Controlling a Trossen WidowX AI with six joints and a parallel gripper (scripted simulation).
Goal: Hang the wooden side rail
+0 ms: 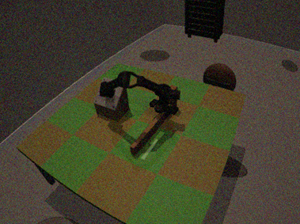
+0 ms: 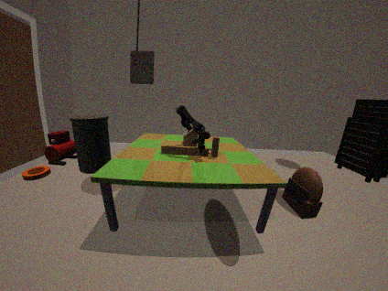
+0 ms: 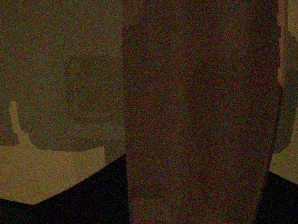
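The headboard post lies 130 mm to the left of my gripper tip and 70 mm above it.
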